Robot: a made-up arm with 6 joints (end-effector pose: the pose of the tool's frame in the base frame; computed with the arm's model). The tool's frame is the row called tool.
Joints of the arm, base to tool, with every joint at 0 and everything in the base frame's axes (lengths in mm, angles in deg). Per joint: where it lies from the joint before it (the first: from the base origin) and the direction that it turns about. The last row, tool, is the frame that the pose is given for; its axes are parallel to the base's.
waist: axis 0 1 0 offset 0 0 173.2
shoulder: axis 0 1 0 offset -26.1 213.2 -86.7
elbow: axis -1 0 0 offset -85.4 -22.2 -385.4
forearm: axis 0 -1 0 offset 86.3 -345.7 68.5
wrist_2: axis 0 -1 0 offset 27.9 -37.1 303
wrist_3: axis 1 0 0 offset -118.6 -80.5 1.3
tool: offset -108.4 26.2 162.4
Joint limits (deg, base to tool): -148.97..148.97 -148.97..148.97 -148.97..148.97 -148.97..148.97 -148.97..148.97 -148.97..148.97
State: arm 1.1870 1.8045 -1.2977 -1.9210 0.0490 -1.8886
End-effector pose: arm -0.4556 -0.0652 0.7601 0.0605 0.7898 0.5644 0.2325
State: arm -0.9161 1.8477 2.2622 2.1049 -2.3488 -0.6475
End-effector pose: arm -0.3754 0.4913 0.3627 0.0648 -0.9203 0.1267 0.3643
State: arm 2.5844 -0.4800 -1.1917 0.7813 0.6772 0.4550
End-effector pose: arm -0.5428 -0.0869 1.0037 0.7911 0.0627 0.1321 -0.5939
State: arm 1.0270 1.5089 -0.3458 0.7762 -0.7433 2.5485
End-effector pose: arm 0.0179 -0.4111 0.7261 0.0439 0.3099 0.1155 -0.9427
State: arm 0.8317 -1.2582 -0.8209 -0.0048 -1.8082 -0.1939
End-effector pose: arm 0.2591 -0.4916 -0.0459 0.7188 0.1048 0.5484 0.4142
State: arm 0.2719 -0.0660 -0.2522 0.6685 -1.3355 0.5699
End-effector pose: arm -0.2826 -0.4668 0.1944 0.8284 0.3702 0.4105 -0.0903
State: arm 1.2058 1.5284 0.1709 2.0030 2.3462 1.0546
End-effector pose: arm -0.0487 -0.3678 0.3423 0.5557 0.4145 -0.6389 0.3335
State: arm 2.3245 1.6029 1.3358 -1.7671 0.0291 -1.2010
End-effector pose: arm -0.2720 0.3150 0.5417 0.7775 -0.1884 0.1141 -0.5890
